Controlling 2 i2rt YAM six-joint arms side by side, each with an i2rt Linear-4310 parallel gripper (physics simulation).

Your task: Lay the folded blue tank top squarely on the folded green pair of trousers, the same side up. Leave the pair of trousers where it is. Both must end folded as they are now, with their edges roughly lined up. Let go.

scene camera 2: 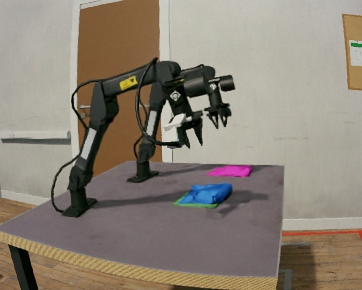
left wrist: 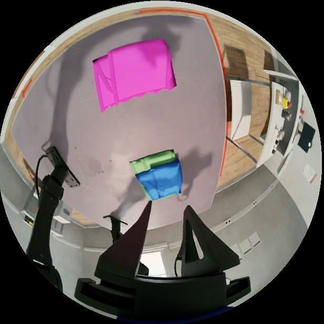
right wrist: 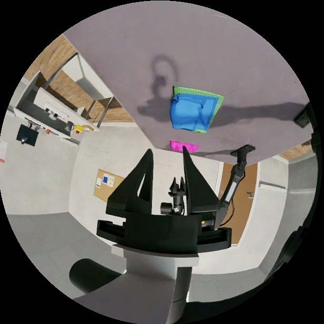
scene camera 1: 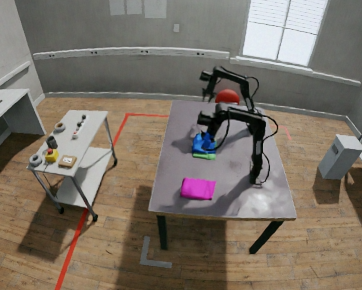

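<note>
The blue tank top (scene camera 1: 199,146) (scene camera 2: 207,193) (left wrist: 161,179) (right wrist: 189,112) lies on the green trousers (scene camera 1: 205,156) (scene camera 2: 200,206) (left wrist: 152,161) (right wrist: 200,92), creased and slightly raised in places. A green strip shows along the trousers' upper side in the left wrist view, and along the top and right sides in the right wrist view, so the edges are not fully lined up. My left gripper (scene camera 2: 220,125) (left wrist: 168,206) is open, empty and high above the table. My right gripper (scene camera 2: 195,144) (right wrist: 166,149) is also open and empty, raised above the table.
A folded magenta cloth (scene camera 1: 198,189) (scene camera 2: 230,171) (left wrist: 140,70) (right wrist: 180,146) lies on the same table, apart from the blue and green stack. A white cart (scene camera 1: 90,135) with small items stands left of the table in scene camera 1. A red ball (scene camera 1: 227,96) shows behind the table.
</note>
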